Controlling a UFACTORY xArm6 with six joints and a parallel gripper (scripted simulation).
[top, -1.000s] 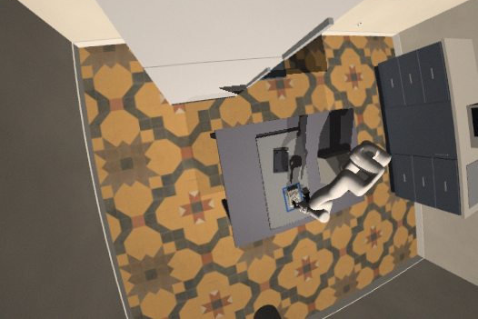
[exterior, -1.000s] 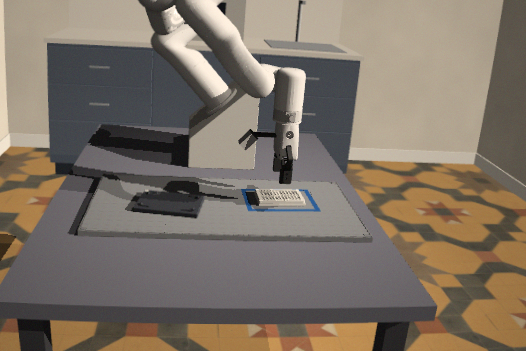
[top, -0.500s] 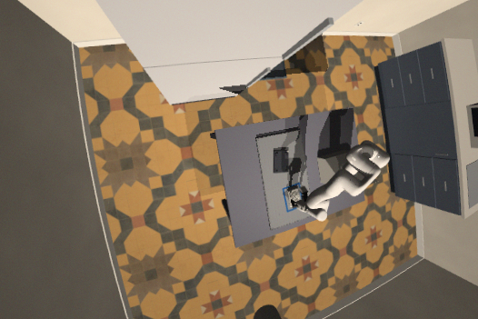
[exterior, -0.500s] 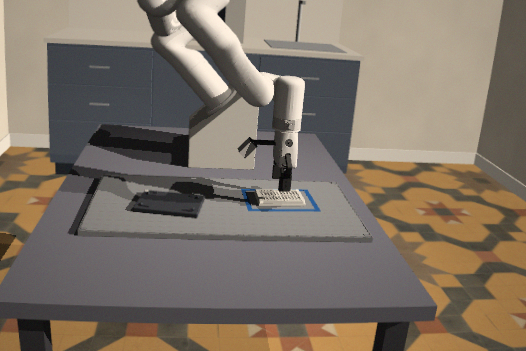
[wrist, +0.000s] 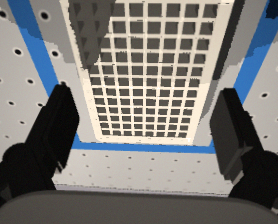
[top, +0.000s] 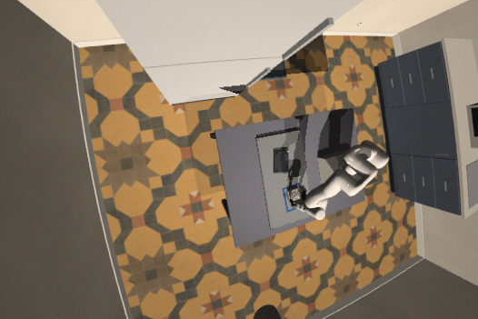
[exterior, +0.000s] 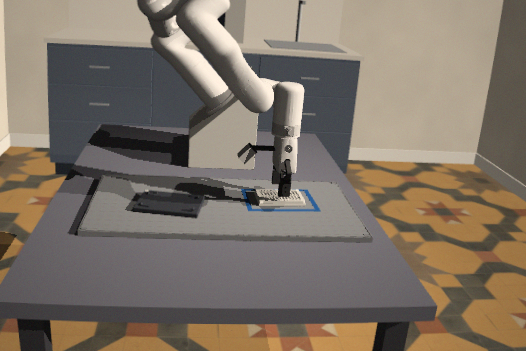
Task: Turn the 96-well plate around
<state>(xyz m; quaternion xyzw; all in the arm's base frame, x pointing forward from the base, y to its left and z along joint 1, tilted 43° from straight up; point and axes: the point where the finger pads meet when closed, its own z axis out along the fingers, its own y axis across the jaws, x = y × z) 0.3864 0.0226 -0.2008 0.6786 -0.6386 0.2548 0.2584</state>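
The white 96-well plate is 3 cm below my hand. The rest, counted from my hand: dark plate nest N1: 6 cm ahead, 29 cm to the right, 3 cm below; then white tag: 36 cm to the right, 3 cm below.
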